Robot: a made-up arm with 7 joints. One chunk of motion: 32 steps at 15 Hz.
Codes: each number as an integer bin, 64 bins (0 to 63) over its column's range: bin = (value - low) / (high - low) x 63, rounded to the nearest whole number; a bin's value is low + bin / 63 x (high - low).
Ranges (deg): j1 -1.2..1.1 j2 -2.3..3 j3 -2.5..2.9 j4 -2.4..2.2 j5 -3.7..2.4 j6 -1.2..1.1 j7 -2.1..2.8
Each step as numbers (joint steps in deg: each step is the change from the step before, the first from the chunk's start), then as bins.
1 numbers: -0.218 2.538 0.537 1.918 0.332 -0.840 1.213
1 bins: 27 58 35 59 42 10 43
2 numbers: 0.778 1.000 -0.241 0.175 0.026 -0.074 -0.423
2 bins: 54 39 26 35 38 31 22
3 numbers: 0.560 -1.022 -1.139 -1.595 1.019 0.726 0.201
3 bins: 48 15 16 11 49 53 30
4 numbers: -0.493 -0.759 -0.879 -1.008 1.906 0.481 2.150
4 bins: 19 18 19 19 58 46 55
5 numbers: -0.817 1.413 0.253 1.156 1.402 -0.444 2.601
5 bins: 10 44 32 49 53 21 60
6 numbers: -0.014 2.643 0.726 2.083 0.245 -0.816 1.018
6 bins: 32 59 38 61 41 11 40
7 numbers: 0.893 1.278 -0.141 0.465 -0.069 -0.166 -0.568
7 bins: 57 43 28 39 38 28 20
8 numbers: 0.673 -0.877 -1.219 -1.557 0.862 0.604 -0.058
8 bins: 51 17 15 12 47 49 26
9 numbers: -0.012 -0.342 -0.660 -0.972 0.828 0.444 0.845
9 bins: 33 23 21 20 47 45 38
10 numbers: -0.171 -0.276 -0.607 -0.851 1.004 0.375 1.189
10 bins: 28 24 22 21 49 43 42
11 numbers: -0.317 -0.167 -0.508 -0.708 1.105 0.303 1.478
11 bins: 24 25 23 23 50 41 46
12 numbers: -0.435 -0.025 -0.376 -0.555 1.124 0.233 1.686
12 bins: 21 27 25 25 50 39 49
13 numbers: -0.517 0.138 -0.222 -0.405 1.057 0.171 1.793
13 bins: 19 29 27 27 49 38 50
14 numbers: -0.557 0.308 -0.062 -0.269 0.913 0.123 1.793
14 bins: 18 31 28 29 48 36 50
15 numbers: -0.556 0.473 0.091 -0.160 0.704 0.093 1.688
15 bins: 18 33 30 31 45 35 49
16 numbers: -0.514 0.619 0.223 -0.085 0.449 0.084 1.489
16 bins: 19 35 32 32 43 35 46
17 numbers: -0.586 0.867 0.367 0.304 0.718 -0.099 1.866
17 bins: 17 38 33 37 46 30 51
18 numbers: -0.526 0.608 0.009 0.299 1.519 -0.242 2.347
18 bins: 18 35 29 37 54 26 57
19 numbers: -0.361 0.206 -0.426 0.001 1.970 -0.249 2.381
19 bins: 23 30 24 33 59 26 58
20 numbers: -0.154 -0.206 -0.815 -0.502 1.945 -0.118 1.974
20 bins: 29 25 20 26 58 30 52
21 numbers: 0.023 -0.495 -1.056 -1.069 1.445 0.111 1.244
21 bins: 33 21 17 18 53 36 43
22 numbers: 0.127 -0.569 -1.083 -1.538 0.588 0.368 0.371
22 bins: 36 21 17 12 44 43 32
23 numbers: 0.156 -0.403 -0.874 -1.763 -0.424 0.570 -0.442
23 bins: 37 23 19 9 34 48 21
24 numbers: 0.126 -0.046 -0.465 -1.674 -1.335 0.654 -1.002
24 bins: 36 27 24 10 24 51 14
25 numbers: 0.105 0.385 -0.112 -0.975 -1.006 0.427 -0.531
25 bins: 36 32 28 20 28 45 20
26 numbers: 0.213 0.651 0.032 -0.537 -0.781 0.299 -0.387
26 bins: 39 35 30 26 30 41 22
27 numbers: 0.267 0.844 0.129 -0.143 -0.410 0.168 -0.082
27 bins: 40 37 31 31 34 37 26
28 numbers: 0.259 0.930 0.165 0.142 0.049 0.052 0.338
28 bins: 40 38 31 35 39 34 31
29 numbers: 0.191 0.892 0.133 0.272 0.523 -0.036 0.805
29 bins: 38 38 31 37 44 32 37
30 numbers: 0.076 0.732 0.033 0.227 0.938 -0.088 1.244
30 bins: 35 36 30 36 48 30 43
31 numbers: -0.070 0.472 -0.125 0.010 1.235 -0.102 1.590
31 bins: 31 33 28 33 51 30 47
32 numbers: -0.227 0.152 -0.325 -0.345 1.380 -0.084 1.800
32 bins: 27 29 25 28 52 31 50
